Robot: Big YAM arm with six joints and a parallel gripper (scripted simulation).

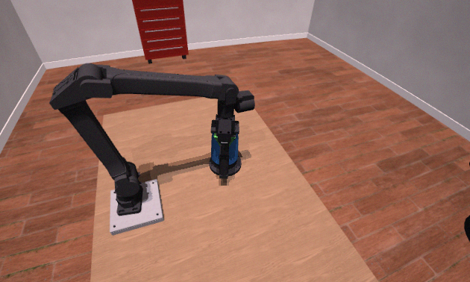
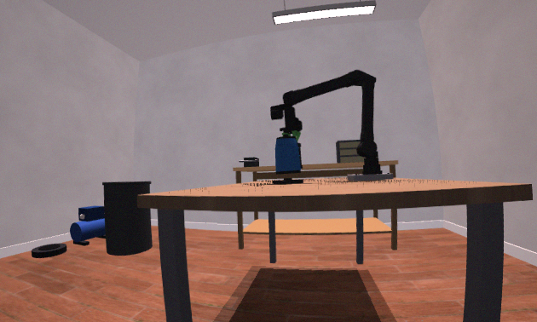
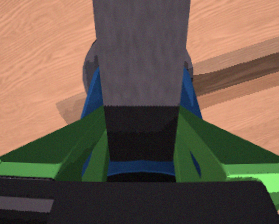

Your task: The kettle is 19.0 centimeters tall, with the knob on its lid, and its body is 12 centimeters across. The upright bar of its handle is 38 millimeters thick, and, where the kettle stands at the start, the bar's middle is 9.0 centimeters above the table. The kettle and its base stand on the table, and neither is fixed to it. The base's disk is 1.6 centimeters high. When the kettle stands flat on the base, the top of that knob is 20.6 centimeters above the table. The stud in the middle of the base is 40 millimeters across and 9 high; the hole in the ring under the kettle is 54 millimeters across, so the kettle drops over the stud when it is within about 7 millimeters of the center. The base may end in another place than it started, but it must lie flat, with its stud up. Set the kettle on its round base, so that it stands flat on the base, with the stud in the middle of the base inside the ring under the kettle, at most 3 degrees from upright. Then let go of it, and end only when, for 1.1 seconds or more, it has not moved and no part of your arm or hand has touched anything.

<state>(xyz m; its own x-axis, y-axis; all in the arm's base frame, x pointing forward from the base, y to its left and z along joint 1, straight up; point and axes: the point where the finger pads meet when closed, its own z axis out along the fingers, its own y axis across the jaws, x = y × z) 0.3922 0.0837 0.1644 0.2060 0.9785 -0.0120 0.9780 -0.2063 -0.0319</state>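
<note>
Now: the blue kettle 3 cm to the left of my hand and 5 cm below it. The rest, counted from my hand: round dark base 1 cm ahead, 6 cm to the left, 18 cm below.
</note>
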